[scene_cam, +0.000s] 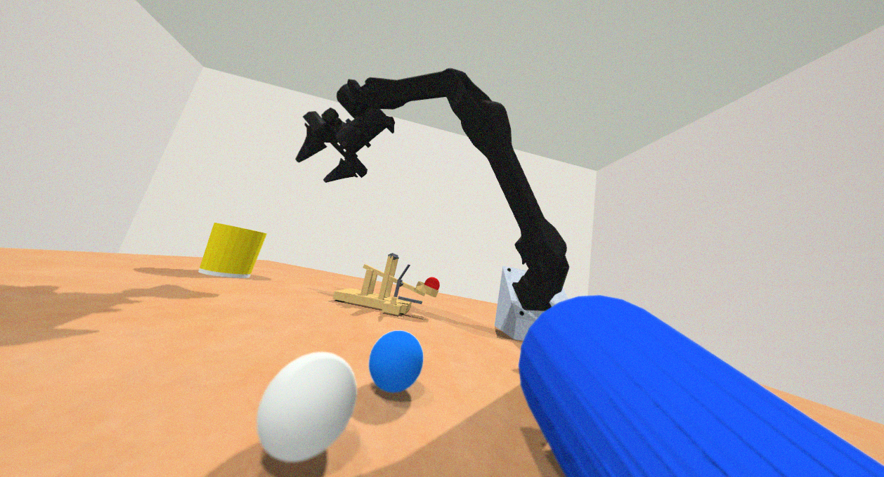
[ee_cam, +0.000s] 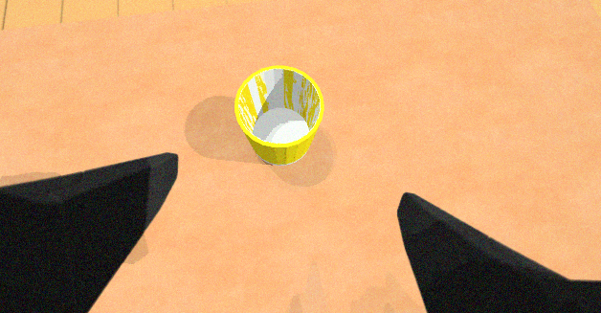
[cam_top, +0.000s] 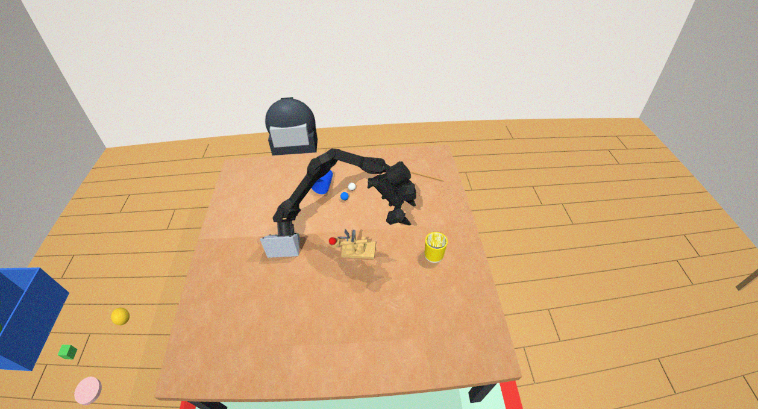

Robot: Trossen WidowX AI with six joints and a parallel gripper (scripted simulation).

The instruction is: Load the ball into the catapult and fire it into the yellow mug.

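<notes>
The red ball is 31 cm behind my gripper tip, 9 cm to the left of it and 20 cm below it. Round my gripper tip: blue ball: 23 cm behind, 39 cm to the left, 24 cm below; wooden catapult: 24 cm behind, 9 cm to the left, 21 cm below; yellow mug: 10 cm ahead, 2 cm to the right, 23 cm below.
</notes>
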